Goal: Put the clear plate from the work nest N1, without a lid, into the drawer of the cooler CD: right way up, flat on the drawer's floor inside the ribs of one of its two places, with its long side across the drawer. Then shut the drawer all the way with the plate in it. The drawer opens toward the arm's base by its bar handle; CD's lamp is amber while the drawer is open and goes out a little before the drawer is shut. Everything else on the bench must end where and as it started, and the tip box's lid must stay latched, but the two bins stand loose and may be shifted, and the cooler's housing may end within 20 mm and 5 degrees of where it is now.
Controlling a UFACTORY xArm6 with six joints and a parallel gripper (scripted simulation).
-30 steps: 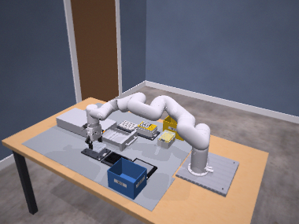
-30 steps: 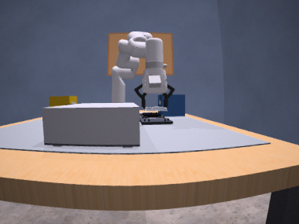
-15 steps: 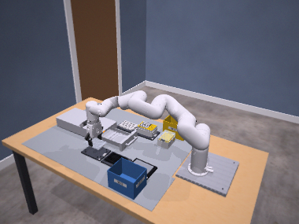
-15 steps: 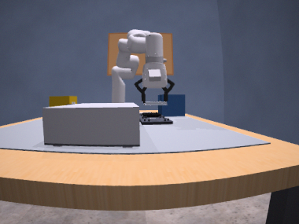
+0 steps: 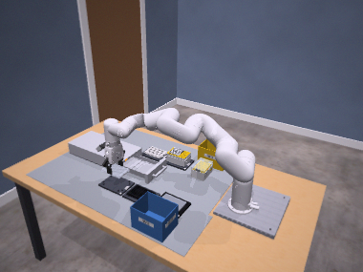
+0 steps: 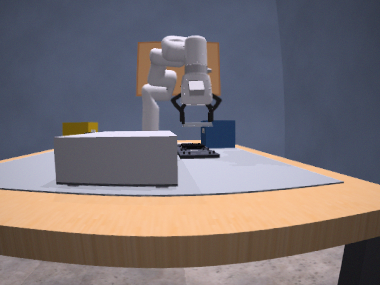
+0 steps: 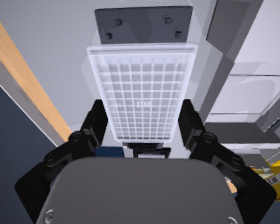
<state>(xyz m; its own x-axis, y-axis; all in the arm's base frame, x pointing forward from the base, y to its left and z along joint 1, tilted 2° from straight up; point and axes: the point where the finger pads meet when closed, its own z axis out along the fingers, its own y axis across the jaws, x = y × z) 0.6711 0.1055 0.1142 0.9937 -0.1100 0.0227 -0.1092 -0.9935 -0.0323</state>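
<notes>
The drawer is 4 cm behind my hand, 19 cm to the right of it and 9 cm below it. Also, from my hand: cooler CD: 10 cm ahead, 20 cm to the right, 8 cm below; then work nest N1: 11 cm below; then clear plate: 1 cm below.
</notes>
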